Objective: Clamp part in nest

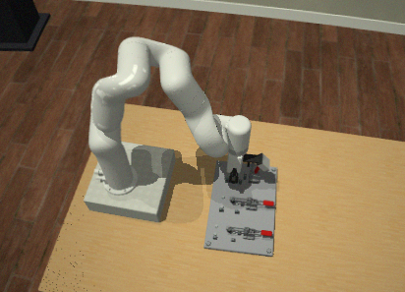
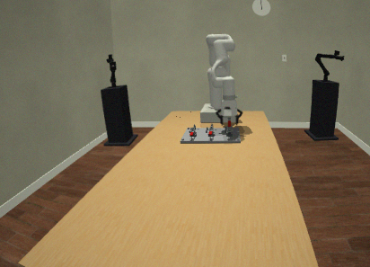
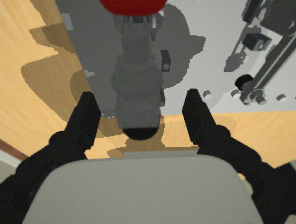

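Now: hand 40 mm above the grey block part. Round my hand: grey fixture plate: 110 mm to the right, 60 mm below, 40 mm ahead.
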